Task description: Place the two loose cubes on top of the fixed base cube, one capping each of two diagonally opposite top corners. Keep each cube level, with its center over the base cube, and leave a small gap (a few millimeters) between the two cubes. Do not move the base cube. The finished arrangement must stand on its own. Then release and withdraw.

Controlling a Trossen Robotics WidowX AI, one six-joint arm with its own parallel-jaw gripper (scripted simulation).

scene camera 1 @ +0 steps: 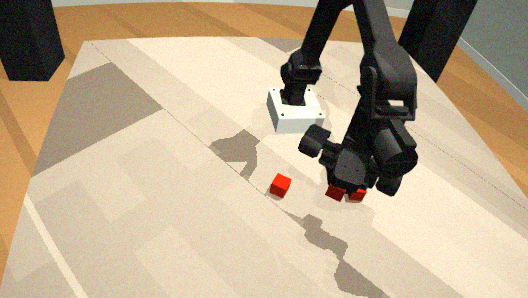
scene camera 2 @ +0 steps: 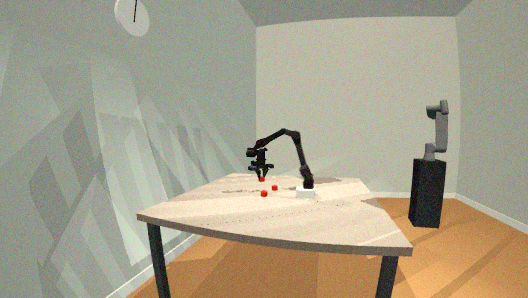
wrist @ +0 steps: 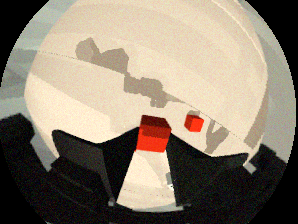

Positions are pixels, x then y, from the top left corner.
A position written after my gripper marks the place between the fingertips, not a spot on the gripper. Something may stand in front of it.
Scene:
My gripper (scene camera 1: 337, 187) holds a red cube (wrist: 154, 134).

